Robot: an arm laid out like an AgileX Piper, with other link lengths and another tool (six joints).
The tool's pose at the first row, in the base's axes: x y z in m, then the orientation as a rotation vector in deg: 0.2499, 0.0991, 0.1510, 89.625, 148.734, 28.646
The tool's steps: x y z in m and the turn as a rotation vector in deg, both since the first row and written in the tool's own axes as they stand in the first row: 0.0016, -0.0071, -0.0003, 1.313, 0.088, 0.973; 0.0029, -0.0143, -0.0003, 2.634, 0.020, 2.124; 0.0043, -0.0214, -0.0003, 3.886, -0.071, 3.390; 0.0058, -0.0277, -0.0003, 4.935, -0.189, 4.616; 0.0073, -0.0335, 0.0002, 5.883, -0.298, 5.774; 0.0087, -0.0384, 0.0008, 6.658, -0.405, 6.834; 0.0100, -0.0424, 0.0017, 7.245, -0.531, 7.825; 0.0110, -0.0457, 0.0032, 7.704, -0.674, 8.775; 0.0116, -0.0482, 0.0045, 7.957, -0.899, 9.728; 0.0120, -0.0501, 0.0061, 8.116, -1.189, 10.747; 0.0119, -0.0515, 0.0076, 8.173, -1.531, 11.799; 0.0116, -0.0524, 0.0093, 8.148, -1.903, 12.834; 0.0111, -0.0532, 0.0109, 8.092, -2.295, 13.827; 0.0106, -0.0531, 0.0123, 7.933, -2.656, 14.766; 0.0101, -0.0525, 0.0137, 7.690, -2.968, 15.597
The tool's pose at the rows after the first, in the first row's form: 0.2430, 0.0974, 0.1493, 91.371, 149.014, 27.192; 0.2363, 0.0954, 0.1472, 93.336, 149.037, 25.580; 0.2296, 0.0936, 0.1451, 95.432, 148.887, 24.022; 0.2236, 0.0922, 0.1433, 97.404, 148.584, 22.675; 0.2180, 0.0911, 0.1412, 99.250, 148.246, 21.447; 0.2133, 0.0904, 0.1393, -100.721, -147.581, -20.388; 0.2095, 0.0900, 0.1373, -101.814, -146.514, -19.503; 0.2066, 0.0898, 0.1350, -102.895, -145.520, -18.785; 0.2045, 0.0896, 0.1330, -104.088, -144.614, -18.293; 0.2030, 0.0895, 0.1310, -105.422, -143.691, -17.886; 0.2022, 0.0892, 0.1291, -106.855, -142.775, -17.580; 0.2020, 0.0889, 0.1272, -108.307, -141.900, -17.364; 0.2019, 0.0885, 0.1254, -109.729, -141.074, -17.173; 0.2025, 0.0885, 0.1240, -111.095, -140.299, -17.144; 0.2036, 0.0886, 0.1228, 112.294, 139.581, 17.258
